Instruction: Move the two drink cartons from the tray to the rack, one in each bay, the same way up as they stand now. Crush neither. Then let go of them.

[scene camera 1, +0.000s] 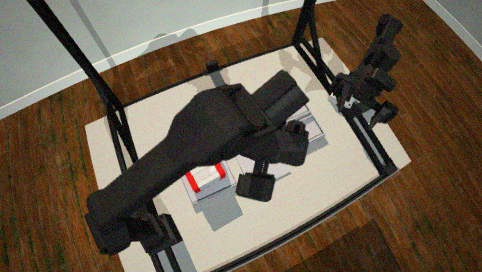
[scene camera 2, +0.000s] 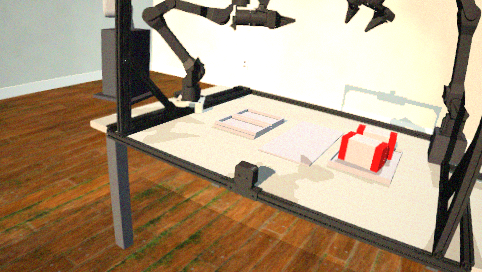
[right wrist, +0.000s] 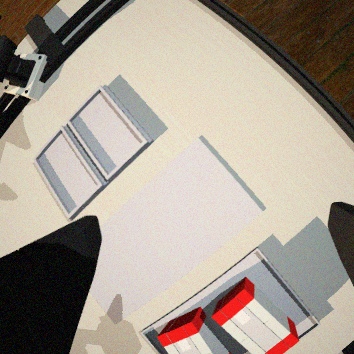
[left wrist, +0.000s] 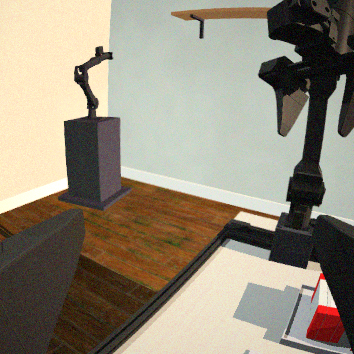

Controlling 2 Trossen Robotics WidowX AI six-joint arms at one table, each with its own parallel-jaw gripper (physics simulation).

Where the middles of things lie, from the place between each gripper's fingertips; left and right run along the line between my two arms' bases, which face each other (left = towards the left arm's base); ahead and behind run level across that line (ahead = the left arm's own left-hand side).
The flat pale mat [scene camera 2: 304,143] lies 36 cm below my left hand, 20 cm behind it and 13 cm to the right of it. Round my left hand: grey tray [scene camera 2: 385,174] (35 cm below, 33 cm to the right, 24 cm behind).
The flat pale mat lies 14 cm behind my right hand, 9 cm to the left of it and 36 cm below it. The rest, counted from my right hand: grey tray 19 cm behind, 11 cm to the right, 36 cm below.
